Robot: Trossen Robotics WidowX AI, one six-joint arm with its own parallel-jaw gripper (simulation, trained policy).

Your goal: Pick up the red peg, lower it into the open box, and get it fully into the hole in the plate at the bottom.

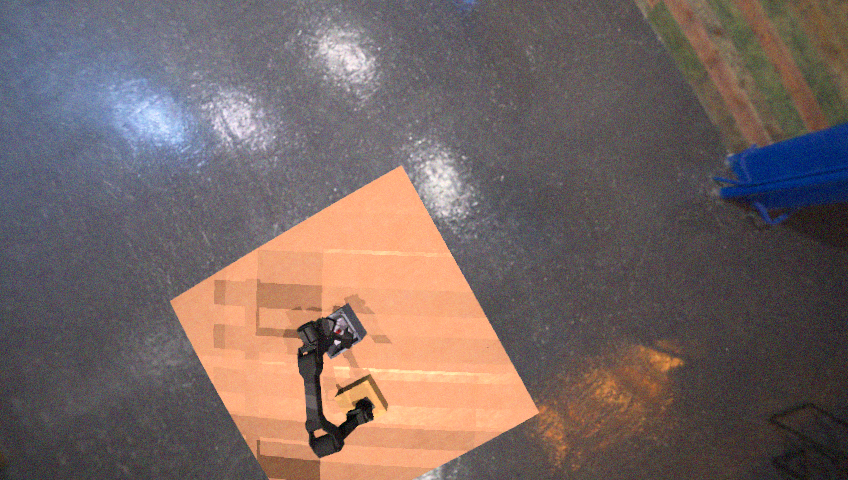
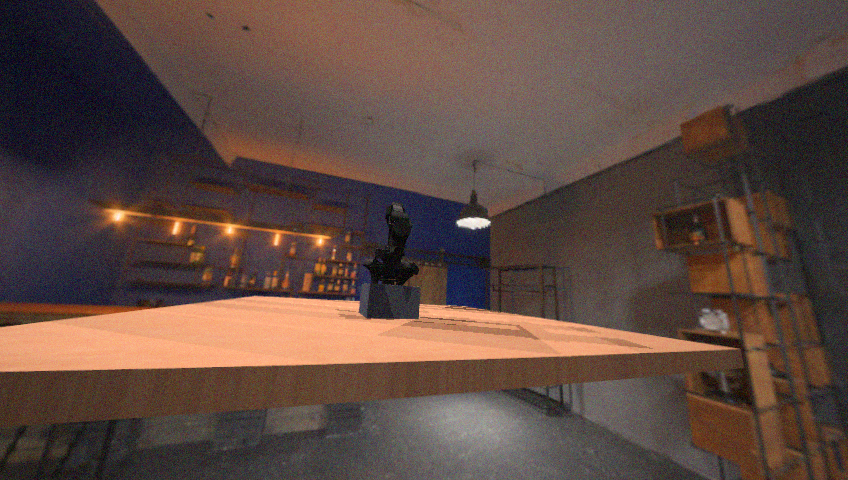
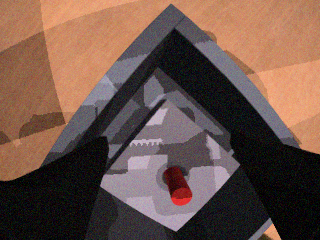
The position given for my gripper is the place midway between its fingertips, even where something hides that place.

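I can see my gripper (image 2: 383, 291), and the same gripper shows as my gripper (image 1: 338, 324) and my gripper (image 3: 171, 140). There is a dark grey box (image 1: 359, 331), which I also find as the dark grey box (image 3: 172, 59). A red peg (image 3: 181, 194) is visible to me, though image 2 does not show the red peg, hidden by the dark grey box. I see a grey plate (image 3: 167, 138) too, and image 2 misses the grey plate, hidden by the dark grey box.
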